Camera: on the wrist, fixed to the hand. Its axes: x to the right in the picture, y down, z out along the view.
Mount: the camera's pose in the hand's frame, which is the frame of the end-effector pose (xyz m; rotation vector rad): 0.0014 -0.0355 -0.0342 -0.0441 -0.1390 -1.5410
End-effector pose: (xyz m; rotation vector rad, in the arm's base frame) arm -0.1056 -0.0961 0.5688 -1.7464 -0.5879 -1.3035
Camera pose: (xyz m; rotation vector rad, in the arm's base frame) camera -0.1507 -0.1066 0.5857 1.1255 2.0013 1.8834
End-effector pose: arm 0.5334 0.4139 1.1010 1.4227 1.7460 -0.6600
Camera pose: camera 0.4907 0.4331 1.1165 -0.2917 2.4713 -1.3675
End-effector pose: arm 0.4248 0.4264 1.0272 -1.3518 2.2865 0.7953
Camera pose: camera 0.4545 0.3903 1.0429 -2.2920 0.5882 0.3087
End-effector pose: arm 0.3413 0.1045 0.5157 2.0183 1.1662 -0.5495
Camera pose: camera 0.3114 0.1429 0.5233 0.6442 2.4382 -1.2792
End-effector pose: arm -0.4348 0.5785 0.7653 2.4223 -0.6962 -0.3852
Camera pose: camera -0.4056 0.6179 0.7706 2.4008 1.2643 -1.0833
